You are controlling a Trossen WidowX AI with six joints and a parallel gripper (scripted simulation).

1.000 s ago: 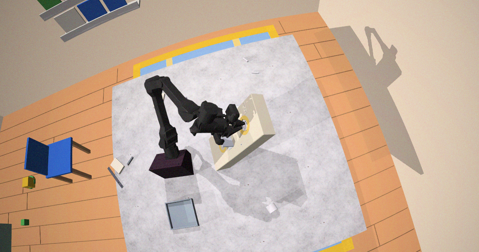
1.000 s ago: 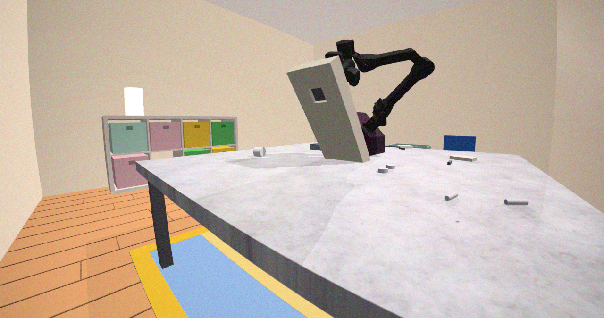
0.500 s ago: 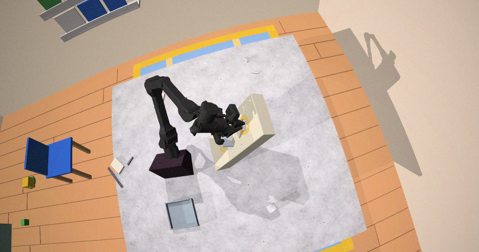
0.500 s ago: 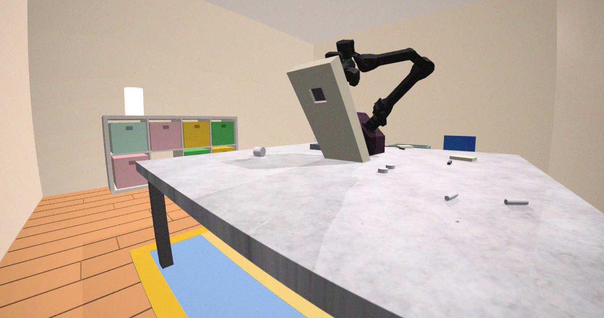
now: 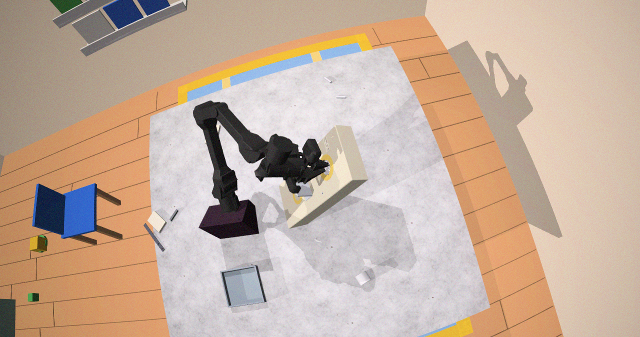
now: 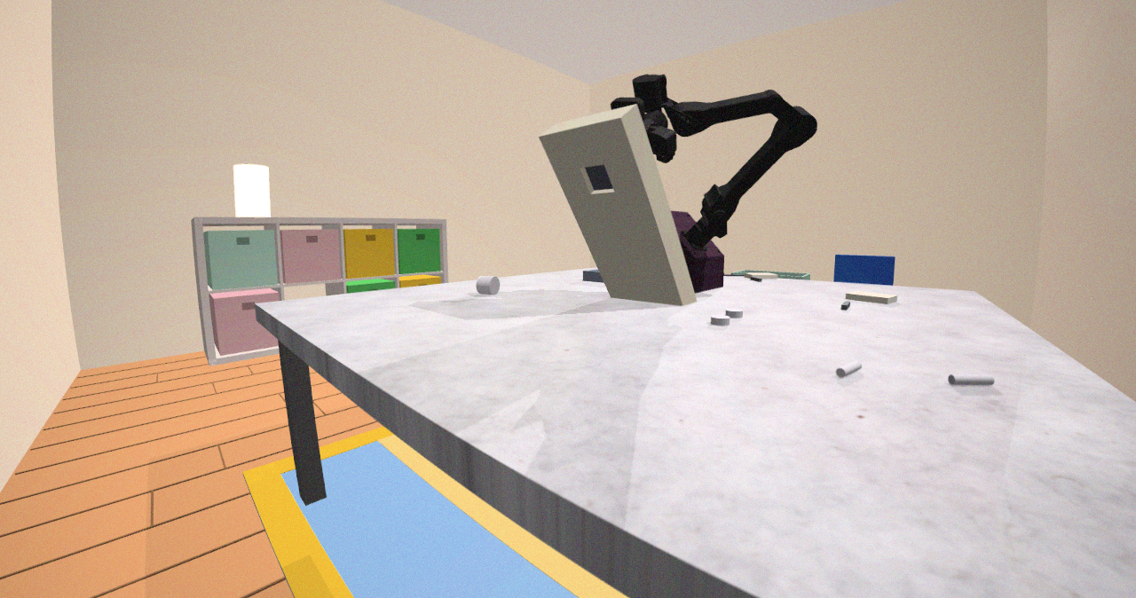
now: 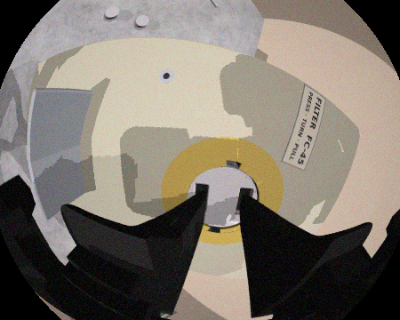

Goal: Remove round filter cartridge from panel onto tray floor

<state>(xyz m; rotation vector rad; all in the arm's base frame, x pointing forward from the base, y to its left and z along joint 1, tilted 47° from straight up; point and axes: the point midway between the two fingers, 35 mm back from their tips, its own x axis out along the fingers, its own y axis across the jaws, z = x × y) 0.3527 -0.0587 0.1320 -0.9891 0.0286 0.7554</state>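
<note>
Right now my gripper tip is 1 cm short of the grey round filter cartridge and 1 cm above it. The rest, counted from my gripper tip: grey tray (37 cm behind, 35 cm to the right, 27 cm below).
</note>
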